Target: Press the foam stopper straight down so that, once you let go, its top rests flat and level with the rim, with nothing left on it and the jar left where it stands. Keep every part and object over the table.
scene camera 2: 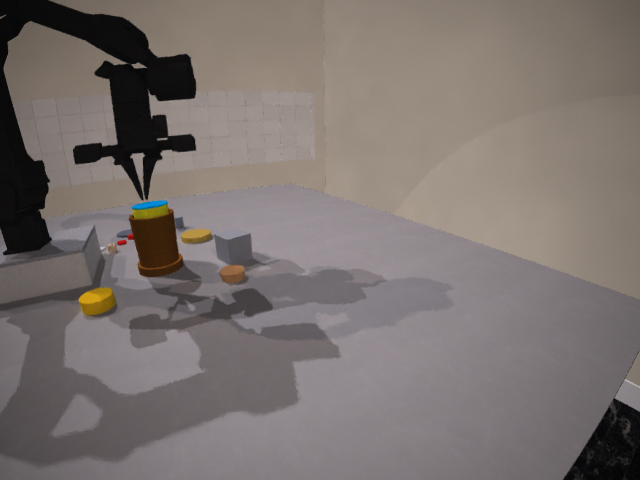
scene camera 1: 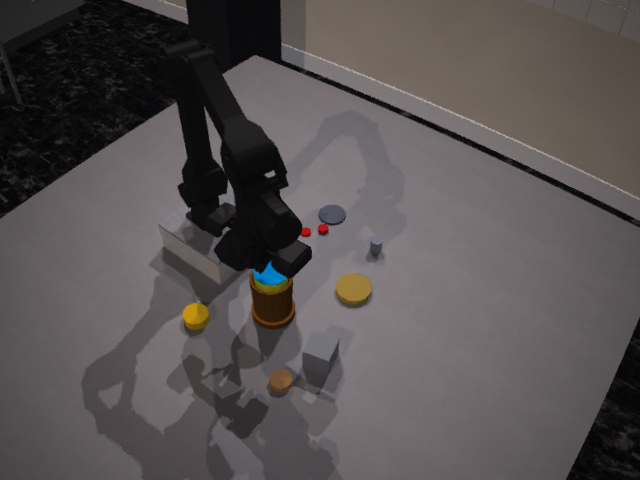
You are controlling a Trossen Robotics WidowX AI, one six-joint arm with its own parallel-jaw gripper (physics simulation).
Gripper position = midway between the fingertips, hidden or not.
In view: my gripper (scene camera 2: 144, 199), a brown jar (scene camera 2: 155, 238), a grey block (scene camera 2: 233, 246) and a yellow disc (scene camera 2: 96, 301).
The brown jar shows as well in scene camera 1 (scene camera 1: 271, 310). My gripper shows as well in scene camera 1 (scene camera 1: 260, 271).
